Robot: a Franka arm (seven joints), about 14 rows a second.
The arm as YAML. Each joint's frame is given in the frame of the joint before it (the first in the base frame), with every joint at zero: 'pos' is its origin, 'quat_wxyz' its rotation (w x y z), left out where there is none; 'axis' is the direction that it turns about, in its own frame. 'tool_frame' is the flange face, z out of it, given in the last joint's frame.
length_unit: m
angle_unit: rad
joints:
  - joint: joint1
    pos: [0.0, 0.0, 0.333]
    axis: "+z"
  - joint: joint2
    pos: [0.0, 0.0, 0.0]
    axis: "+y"
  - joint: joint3
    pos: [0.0, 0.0, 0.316]
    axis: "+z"
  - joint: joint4
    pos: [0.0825, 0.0, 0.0]
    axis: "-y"
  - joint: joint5
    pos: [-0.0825, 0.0, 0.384]
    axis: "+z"
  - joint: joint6
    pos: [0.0, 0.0, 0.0]
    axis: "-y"
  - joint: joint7
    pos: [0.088, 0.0, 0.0]
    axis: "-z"
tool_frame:
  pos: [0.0, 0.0, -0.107]
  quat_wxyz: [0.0, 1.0, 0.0, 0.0]
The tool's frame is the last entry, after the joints.
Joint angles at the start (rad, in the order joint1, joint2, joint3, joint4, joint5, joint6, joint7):
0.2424 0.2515 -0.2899 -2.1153 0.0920 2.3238 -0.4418
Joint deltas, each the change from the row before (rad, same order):
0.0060 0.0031 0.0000 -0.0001 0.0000 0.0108 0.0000
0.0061 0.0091 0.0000 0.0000 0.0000 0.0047 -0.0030
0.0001 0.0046 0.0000 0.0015 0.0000 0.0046 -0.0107
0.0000 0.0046 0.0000 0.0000 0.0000 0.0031 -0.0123
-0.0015 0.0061 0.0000 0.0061 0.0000 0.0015 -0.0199
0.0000 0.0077 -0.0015 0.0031 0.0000 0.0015 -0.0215
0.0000 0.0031 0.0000 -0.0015 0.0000 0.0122 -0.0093
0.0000 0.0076 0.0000 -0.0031 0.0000 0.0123 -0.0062
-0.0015 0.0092 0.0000 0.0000 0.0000 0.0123 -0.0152
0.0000 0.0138 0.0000 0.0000 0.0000 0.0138 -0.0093
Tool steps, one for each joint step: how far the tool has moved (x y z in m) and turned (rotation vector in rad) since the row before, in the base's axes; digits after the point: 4 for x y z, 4 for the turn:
0.0012 0.0033 -0.0008 -0.0018 -0.0076 0.0061
0.0003 0.0033 -0.0046 -0.0026 0.0042 0.0091
0.0008 0.0000 -0.0015 -0.0013 -0.0015 0.0110
0.0001 -0.0001 -0.0023 -0.0011 0.0015 0.0123
0.0019 -0.0008 -0.0007 -0.0013 -0.0014 0.0189
0.0008 -0.0009 -0.0028 -0.0020 0.0031 0.0203
0.0007 -0.0002 -0.0013 -0.0016 -0.0075 0.0094
-0.0001 -0.0003 -0.0044 -0.0028 -0.0017 0.0062
0.0008 -0.0011 -0.0040 -0.0032 -0.0030 0.0140
0.0007 -0.0003 -0.0064 -0.0046 -0.0001 0.0097

